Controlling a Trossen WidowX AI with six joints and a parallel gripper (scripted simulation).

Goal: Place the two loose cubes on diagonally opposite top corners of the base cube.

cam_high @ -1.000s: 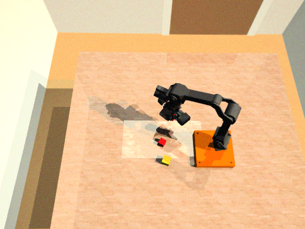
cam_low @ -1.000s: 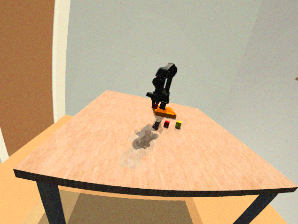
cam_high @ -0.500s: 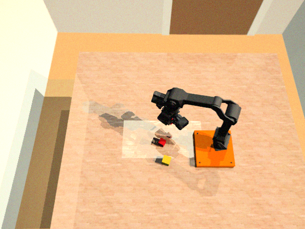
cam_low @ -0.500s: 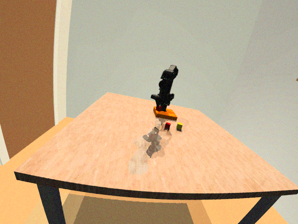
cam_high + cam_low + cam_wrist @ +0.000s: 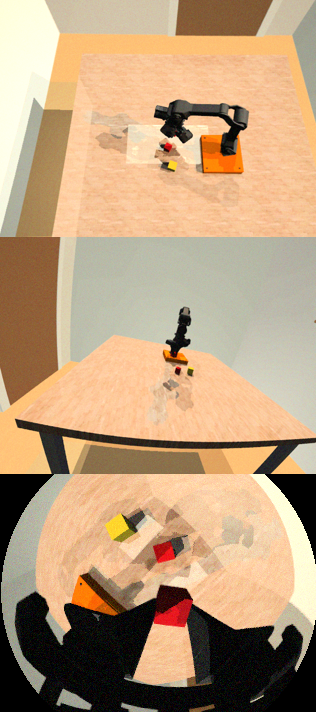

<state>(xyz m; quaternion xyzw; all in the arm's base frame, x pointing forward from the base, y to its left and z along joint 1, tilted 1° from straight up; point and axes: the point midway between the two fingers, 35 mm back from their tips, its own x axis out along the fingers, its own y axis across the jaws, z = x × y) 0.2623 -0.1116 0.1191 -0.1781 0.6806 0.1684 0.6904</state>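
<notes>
Right now my gripper tip is 40 mm short of the yellow base cube, 150 mm to the right of it and 100 mm above it.
</notes>
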